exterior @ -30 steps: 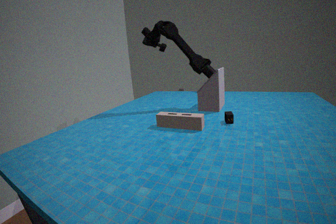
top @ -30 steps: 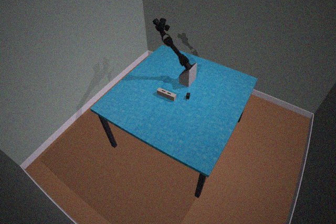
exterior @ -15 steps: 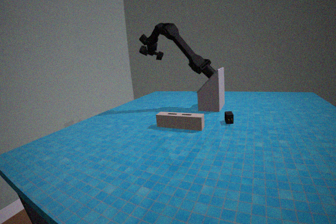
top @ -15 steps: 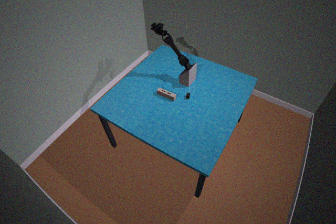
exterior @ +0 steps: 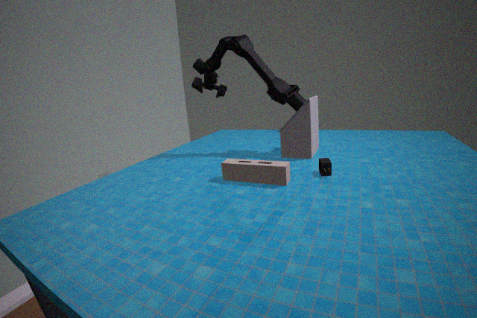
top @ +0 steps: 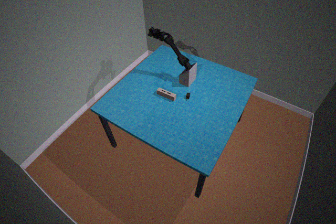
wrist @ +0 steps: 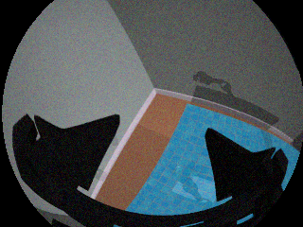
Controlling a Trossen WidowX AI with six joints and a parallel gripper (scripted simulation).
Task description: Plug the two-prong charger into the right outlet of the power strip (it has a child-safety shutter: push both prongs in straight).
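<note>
My gripper tip is now 660 mm to the right of the black two-prong charger, 550 mm short of it and 220 mm above it.
</note>
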